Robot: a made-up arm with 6 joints. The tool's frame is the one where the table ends. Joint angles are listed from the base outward.
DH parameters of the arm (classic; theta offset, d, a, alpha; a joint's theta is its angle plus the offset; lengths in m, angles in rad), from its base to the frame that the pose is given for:
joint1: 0 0.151 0 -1.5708
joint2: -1.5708 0 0.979 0
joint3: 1.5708 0.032 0 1.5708
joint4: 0 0.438 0 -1.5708
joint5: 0 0 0 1.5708
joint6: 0 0.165 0 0
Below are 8 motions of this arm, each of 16 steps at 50 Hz.
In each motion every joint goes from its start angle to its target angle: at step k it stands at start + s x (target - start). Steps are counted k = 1, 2, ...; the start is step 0. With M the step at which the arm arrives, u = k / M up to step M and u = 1 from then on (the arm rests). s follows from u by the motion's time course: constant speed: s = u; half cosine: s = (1 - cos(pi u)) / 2; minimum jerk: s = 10 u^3 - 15 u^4 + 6 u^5.
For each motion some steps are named. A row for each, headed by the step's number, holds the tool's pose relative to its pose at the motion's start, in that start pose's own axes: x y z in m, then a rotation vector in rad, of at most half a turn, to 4 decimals.
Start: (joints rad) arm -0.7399 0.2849 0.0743 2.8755 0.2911 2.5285
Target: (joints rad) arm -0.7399 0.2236 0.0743 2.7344 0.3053 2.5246
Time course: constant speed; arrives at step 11
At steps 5, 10, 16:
5: -0.0299 -0.0313 0.0083 0.0103 -0.0333 -0.0655
10: -0.0600 -0.0626 0.0154 0.0213 -0.0653 -0.1315
16: -0.0660 -0.0688 0.0167 0.0236 -0.0716 -0.1447

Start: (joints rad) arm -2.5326 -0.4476 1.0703 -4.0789 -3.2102 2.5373
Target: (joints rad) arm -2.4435 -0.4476 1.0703 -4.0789 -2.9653 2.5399
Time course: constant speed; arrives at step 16
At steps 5, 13, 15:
5: -0.0122 -0.0143 -0.0004 0.0594 -0.0679 -0.0215
13: -0.0325 -0.0360 -0.0040 0.1513 -0.1787 -0.0576
15: -0.0377 -0.0411 -0.0055 0.1736 -0.2067 -0.0669

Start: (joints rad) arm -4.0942 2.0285 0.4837 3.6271 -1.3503 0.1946
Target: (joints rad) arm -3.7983 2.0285 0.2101 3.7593 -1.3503 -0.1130
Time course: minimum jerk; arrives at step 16
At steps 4, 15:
4: -0.0067 -0.0350 0.0061 -0.0011 0.0167 -0.0631
15: -0.1203 -0.3293 0.0899 -0.0066 0.1250 -0.6333

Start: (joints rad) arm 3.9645 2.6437 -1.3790 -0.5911 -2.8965 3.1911
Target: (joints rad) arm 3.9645 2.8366 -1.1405 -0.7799 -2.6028 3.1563
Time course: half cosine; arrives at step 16
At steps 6, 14, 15, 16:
6: 0.0349 -0.0313 0.0424 -0.0663 -0.1962 0.0673
14: 0.1091 -0.0997 0.1407 -0.1966 -0.5962 0.2350
15: 0.1123 -0.1027 0.1453 -0.2020 -0.6130 0.2432
16: 0.1135 -0.1038 0.1469 -0.2038 -0.6187 0.2460

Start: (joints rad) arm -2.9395 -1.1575 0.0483 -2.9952 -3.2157 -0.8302
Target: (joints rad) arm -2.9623 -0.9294 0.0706 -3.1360 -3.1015 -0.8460
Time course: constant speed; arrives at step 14
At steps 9, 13, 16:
9: 0.1259 0.1556 -0.0067 0.0703 -0.0536 0.0875
13: 0.1804 0.2257 0.0003 0.0975 -0.0823 0.1268
16: 0.1938 0.2432 0.0030 0.1039 -0.0899 0.1366

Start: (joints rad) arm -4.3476 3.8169 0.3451 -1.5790 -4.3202 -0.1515
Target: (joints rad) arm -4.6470 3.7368 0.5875 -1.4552 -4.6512 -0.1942
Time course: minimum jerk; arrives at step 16
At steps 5, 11, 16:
5: 0.0093 0.0053 -0.0468 -0.0194 -0.1102 -0.0528
11: 0.0676 0.0225 -0.2134 -0.0901 -0.5045 -0.2275
16: 0.0915 0.0265 -0.2593 -0.1107 -0.6158 -0.2731

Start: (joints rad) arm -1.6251 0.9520 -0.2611 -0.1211 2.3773 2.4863
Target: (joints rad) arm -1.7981 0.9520 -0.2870 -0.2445 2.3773 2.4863
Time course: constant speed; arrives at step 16
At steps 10, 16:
10: -0.0751 0.1013 0.0043 -0.0514 -0.0330 0.1646
16: -0.1256 0.1574 0.0062 -0.0812 -0.0552 0.2635

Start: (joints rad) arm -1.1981 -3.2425 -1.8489 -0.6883 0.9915 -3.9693
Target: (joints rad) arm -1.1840 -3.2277 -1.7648 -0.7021 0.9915 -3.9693
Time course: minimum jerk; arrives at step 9
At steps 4, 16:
4: 0.0002 -0.0207 0.0051 0.0286 -0.0087 -0.0262
16: -0.0005 -0.0526 0.0119 0.0717 -0.0216 -0.0666

